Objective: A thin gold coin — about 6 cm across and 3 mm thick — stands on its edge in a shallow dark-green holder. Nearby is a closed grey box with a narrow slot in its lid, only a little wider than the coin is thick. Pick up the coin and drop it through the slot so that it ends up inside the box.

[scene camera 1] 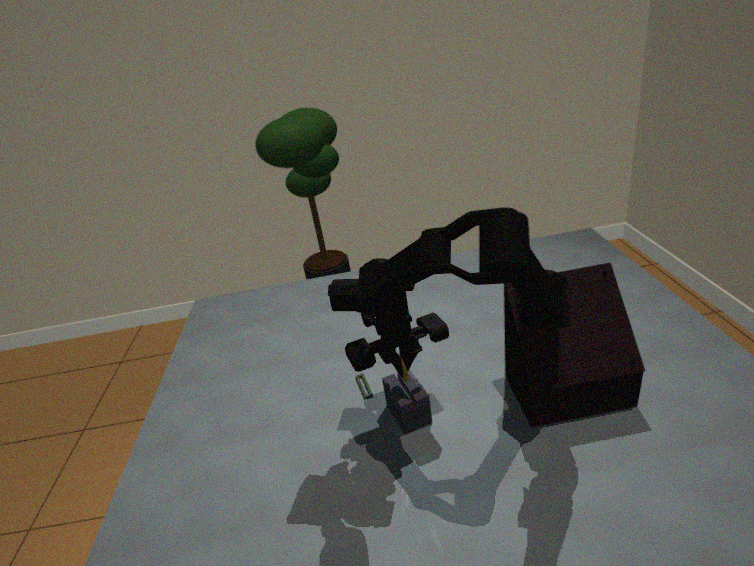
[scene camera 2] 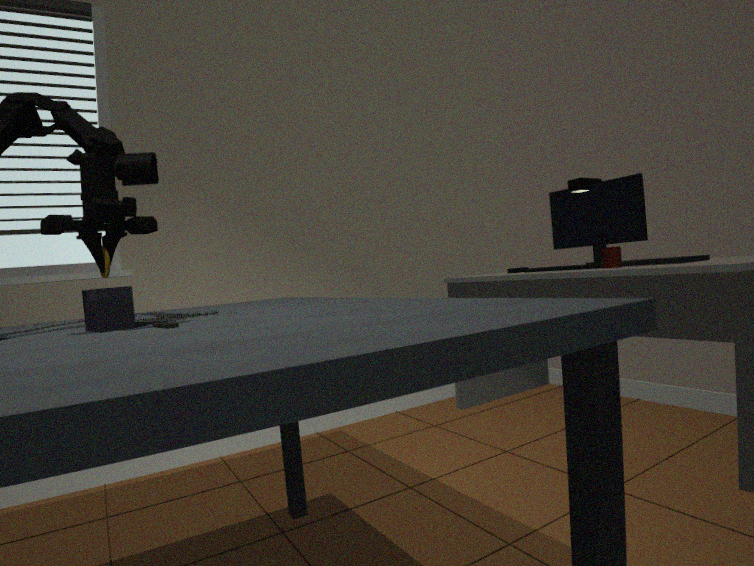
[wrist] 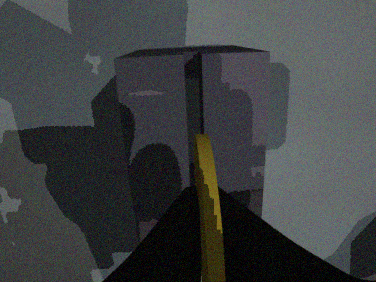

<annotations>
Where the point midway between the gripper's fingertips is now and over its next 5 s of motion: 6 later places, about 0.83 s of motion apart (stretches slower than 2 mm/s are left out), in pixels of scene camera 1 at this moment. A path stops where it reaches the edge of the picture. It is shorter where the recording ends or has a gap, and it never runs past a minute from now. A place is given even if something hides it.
My gripper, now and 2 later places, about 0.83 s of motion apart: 402,375; 404,382; 403,362
</annotations>
